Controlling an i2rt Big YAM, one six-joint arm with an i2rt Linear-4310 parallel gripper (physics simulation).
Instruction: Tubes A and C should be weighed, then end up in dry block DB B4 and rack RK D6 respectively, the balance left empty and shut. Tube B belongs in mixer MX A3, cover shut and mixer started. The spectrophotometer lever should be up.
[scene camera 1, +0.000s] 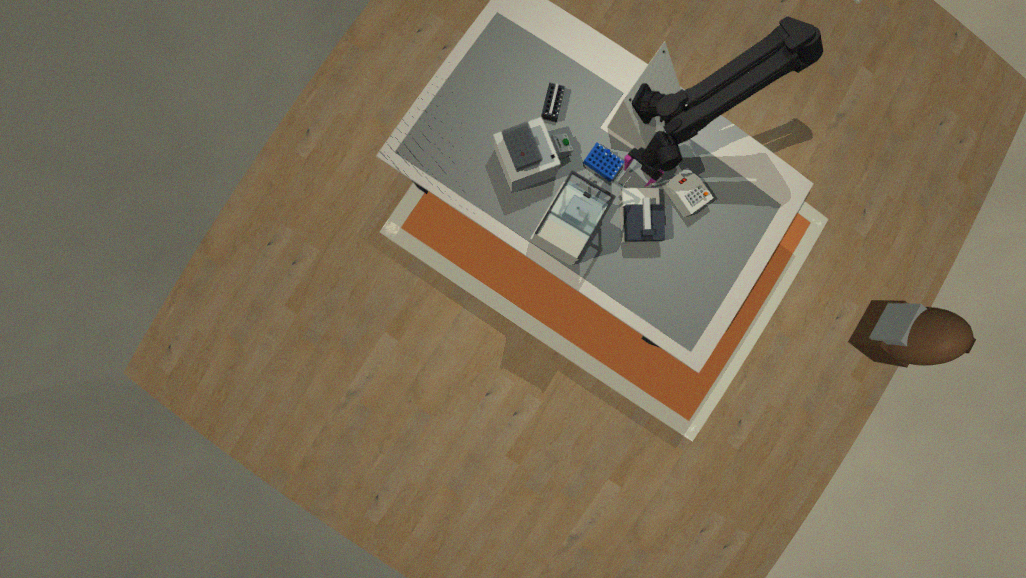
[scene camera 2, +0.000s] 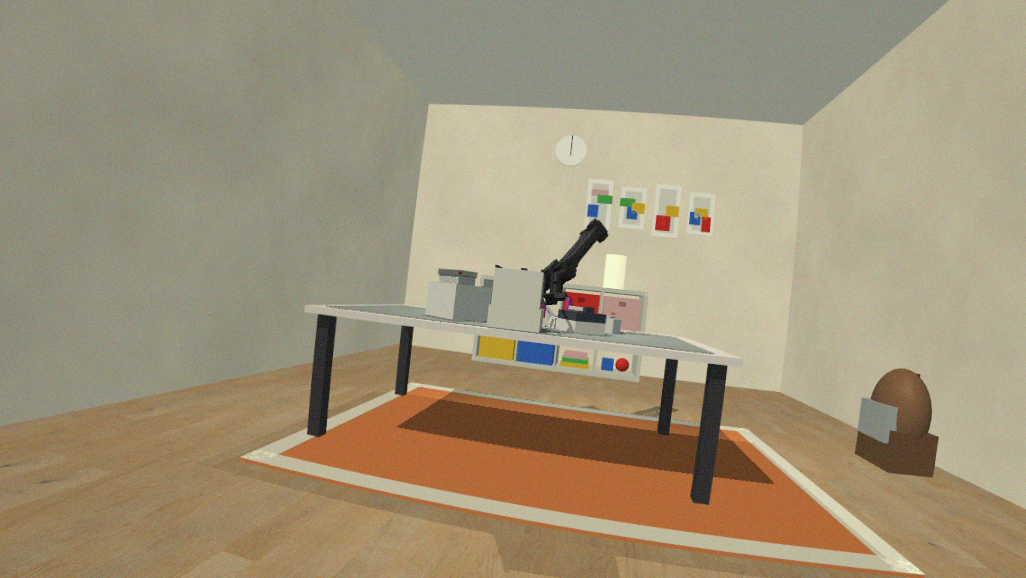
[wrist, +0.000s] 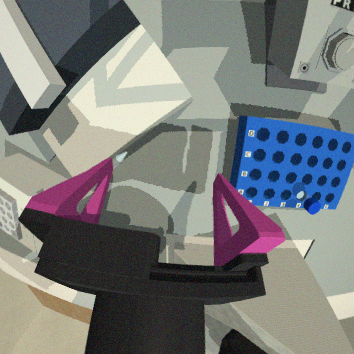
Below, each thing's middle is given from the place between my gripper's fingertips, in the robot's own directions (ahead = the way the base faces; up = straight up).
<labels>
My gripper is now 28 cm short of the glass-box balance (scene camera 1: 574, 215), 14 cm to the left of it and 7 cm below it.
</labels>
